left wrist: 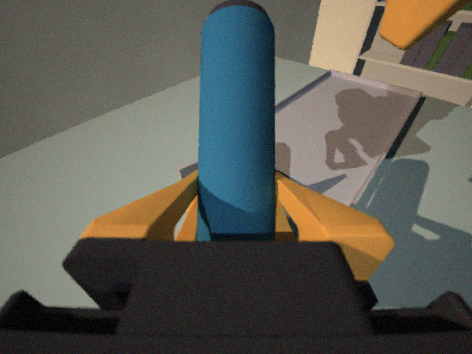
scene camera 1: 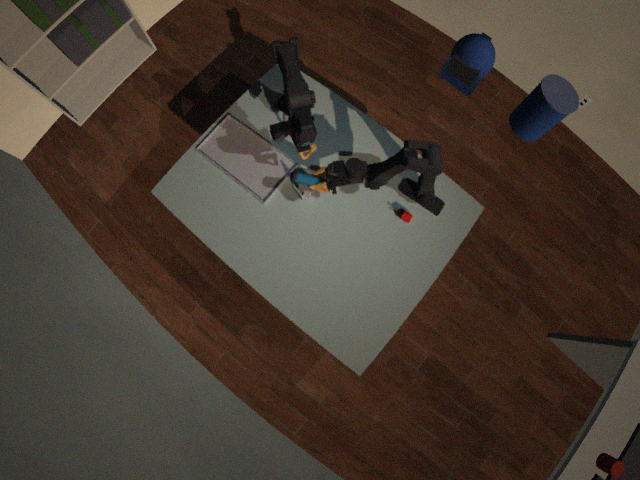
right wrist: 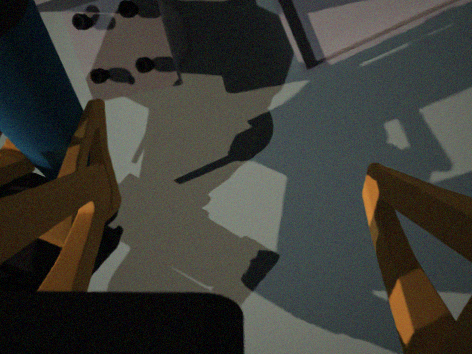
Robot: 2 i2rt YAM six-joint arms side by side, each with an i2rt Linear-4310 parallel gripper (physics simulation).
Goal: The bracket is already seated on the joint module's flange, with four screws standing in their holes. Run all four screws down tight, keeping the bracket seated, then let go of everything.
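Frame: origin at the left arm's base, x ahead, y up, z right, level; centimetres.
Where they show: left gripper, fingertip midpoint: (left wrist: 236, 176) (scene camera 1: 308, 182) (right wrist: 61, 85); right gripper, fingertip midpoint: (left wrist: 450, 55) (scene camera 1: 299, 149) (right wrist: 236, 178); left arm's base at its link origin: (scene camera 1: 421, 197).
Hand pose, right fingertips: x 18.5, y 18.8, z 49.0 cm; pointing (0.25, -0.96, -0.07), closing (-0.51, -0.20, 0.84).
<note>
Things, the pixels of their top centre, and the offset from my right fingertips. "spot": a spot on its surface instead.
- far screw at its top centre: (right wrist: 125, 9) dx +9.6, dy -11.0, dz -5.0 cm
- blue screwdriver at a spot on its surface: (left wrist: 237, 110) (scene camera 1: 309, 176) spot: dx +6.8, dy -1.3, dz -8.9 cm
- shallow tray at its top centre: (left wrist: 335, 112) (scene camera 1: 244, 155) dx +9.0, dy -17.1, dz +23.9 cm
- small red object at its top centre: (scene camera 1: 401, 211) dx -6.5, dy -15.3, dz -44.7 cm
The bracket (right wrist: 117, 50) shows as a light plate at the upper left of the right wrist view. Four dark screw heads, including a near screw (right wrist: 100, 75) and a far screw (right wrist: 128, 8), stand on it; their depth cannot be told. In scene camera 1 the bracket (scene camera 1: 305, 194) is partly covered. The joint module cannot be made out clearly. My left gripper (scene camera 1: 316, 179) (left wrist: 236, 176) is shut on a blue screwdriver (scene camera 1: 305, 177) (left wrist: 237, 110) (right wrist: 35, 95), beside the bracket; its tip is hidden. My right gripper (scene camera 1: 307, 151) (right wrist: 236, 178) is open and empty, close to the left fingers.
A shallow tray (scene camera 1: 254, 181) (left wrist: 310, 120) (right wrist: 390, 25) lies beside the bracket, left of it in scene camera 1. A small red object (scene camera 1: 405, 215) lies near the left arm's base, and a small dark piece (scene camera 1: 345, 153) behind the left gripper. Arm shadows cover the bracket area.
</note>
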